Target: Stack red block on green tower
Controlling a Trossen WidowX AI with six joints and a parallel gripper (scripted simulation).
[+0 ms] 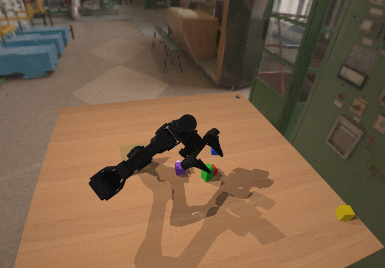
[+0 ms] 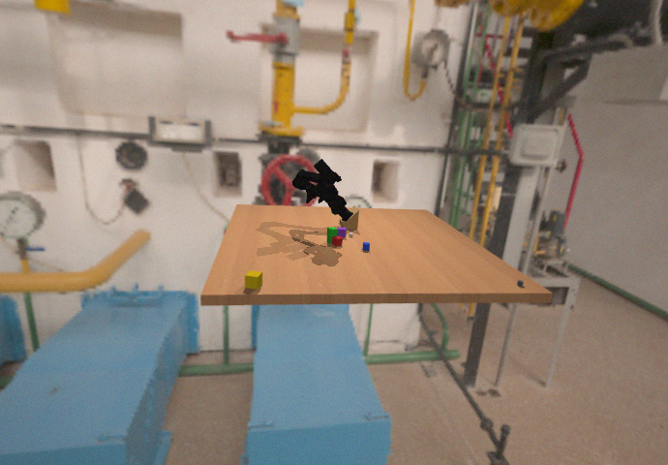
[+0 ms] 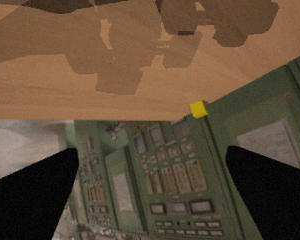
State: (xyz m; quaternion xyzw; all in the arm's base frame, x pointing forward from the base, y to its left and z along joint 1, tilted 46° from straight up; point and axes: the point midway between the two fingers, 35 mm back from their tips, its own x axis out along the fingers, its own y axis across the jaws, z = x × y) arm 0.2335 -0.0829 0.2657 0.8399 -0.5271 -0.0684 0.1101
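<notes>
My gripper tip is now 17 cm above the red block, 12 cm to the right of it and 7 cm short of it. Round my gripper tip: blue block (23 cm to the left, 18 cm below, 15 cm ahead); green block (14 cm below, 10 cm to the left, 3 cm ahead); purple block (18 cm to the left, 17 cm below, 6 cm behind).
</notes>
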